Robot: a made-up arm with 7 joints. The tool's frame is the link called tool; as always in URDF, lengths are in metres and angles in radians.
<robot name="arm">
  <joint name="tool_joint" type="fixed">
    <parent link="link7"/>
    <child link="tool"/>
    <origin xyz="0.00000 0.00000 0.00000" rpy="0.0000 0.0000 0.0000"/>
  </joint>
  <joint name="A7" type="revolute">
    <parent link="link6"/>
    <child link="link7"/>
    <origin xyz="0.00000 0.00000 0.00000" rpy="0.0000 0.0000 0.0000"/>
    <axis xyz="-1 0 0"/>
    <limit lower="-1.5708" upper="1.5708" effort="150" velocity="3"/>
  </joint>
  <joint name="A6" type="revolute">
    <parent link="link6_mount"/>
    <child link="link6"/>
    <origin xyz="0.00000 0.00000 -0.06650" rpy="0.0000 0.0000 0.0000"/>
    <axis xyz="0 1 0"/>
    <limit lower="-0.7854" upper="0.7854" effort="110" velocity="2.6"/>
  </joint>
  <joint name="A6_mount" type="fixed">
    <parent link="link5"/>
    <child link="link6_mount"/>
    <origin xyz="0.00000 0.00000 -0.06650" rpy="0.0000 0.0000 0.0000"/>
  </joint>
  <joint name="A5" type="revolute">
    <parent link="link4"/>
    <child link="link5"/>
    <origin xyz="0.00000 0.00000 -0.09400" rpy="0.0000 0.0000 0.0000"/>
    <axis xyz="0 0 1"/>
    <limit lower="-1.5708" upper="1.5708" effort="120" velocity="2.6"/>
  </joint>
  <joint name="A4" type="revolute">
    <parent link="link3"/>
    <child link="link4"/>
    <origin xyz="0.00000 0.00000 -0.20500" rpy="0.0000 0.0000 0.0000"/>
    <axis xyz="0 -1 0"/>
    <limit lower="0.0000" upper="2.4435" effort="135" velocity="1.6"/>
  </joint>
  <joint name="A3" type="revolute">
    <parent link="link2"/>
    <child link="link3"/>
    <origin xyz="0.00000 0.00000 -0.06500" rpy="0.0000 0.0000 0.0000"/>
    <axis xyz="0 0 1"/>
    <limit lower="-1.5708" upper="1.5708" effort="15" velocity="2.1"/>
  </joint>
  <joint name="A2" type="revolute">
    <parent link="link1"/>
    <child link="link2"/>
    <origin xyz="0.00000 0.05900 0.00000" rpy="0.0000 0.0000 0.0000"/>
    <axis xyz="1 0 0"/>
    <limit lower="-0.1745" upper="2.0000" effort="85" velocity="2.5"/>
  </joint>
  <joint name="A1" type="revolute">
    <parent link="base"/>
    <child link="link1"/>
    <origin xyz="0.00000 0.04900 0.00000" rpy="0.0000 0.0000 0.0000"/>
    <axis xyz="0 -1 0"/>
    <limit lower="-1.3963" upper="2.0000" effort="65" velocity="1"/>
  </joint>
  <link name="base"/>
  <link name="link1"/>
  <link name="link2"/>
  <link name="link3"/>
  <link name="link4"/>
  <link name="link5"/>
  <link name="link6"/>
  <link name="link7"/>
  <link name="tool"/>
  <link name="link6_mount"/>
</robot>
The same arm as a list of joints. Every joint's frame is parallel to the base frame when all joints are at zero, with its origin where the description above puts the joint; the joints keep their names.
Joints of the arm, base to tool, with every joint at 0 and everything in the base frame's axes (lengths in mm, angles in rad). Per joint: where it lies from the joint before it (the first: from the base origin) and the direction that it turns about. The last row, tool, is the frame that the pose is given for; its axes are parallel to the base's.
A1: axis 0 -1 0 offset 0 49 0
A2: axis 1 0 0 offset 0 59 0
A3: axis 0 0 1 offset 0 0 -65
A4: axis 0 -1 0 offset 0 0 -205
A5: axis 0 0 1 offset 0 0 -94
A6: axis 0 1 0 offset 0 0 -133
A7: axis -1 0 0 offset 0 0 0
tool: offset 0 0 0
Joint limits (rad, base to tool): -1.3963..2 -0.1745..2 -1.5708..1.5708 0..2.4435 -1.5708..1.5708 -0.7854..0.7854 -1.5708..1.5708

